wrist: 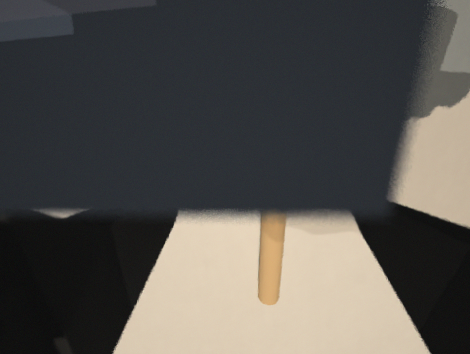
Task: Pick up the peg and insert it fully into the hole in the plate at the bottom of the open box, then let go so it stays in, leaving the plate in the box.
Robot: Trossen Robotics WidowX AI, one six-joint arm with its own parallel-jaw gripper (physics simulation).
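Places are measured from the arm's base along level axes (x ahead, y left, z up), in centimetres.
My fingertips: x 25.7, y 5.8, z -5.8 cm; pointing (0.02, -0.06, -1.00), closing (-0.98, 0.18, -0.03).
For each thing: its top centre in the pictures, then the offset to it from my fingertips. "spot": a spot on its surface instead. Level surfaces: height alone.
- tan round peg, middle of its top: (pixel 272 254) dx +0.0, dy +3.6, dz +0.2 cm
- dark box, surface spot: (pixel 210 110) spot: dx +0.4, dy -4.5, dz +8.5 cm
- Pale table top, its level: dz -1.2 cm
The tan round peg (pixel 270 270) lies on the pale table top, between my two black fingers and apart from both. Its near end shows; its far end is hidden by the box. The dark box (pixel 210 110) fills most of the upper view, very close to the camera. My gripper (pixel 266 195) is open and empty, one finger on each side of the peg; the fingertips are hidden by the box's dark side. The plate and its hole cannot be made out.
The box's dark side stands across the fingers' far ends and over the peg's far part. A bluish-grey edge of the box shows at the upper left. Pale table top (pixel 445 160) with a grey shadow lies to the right of the box.
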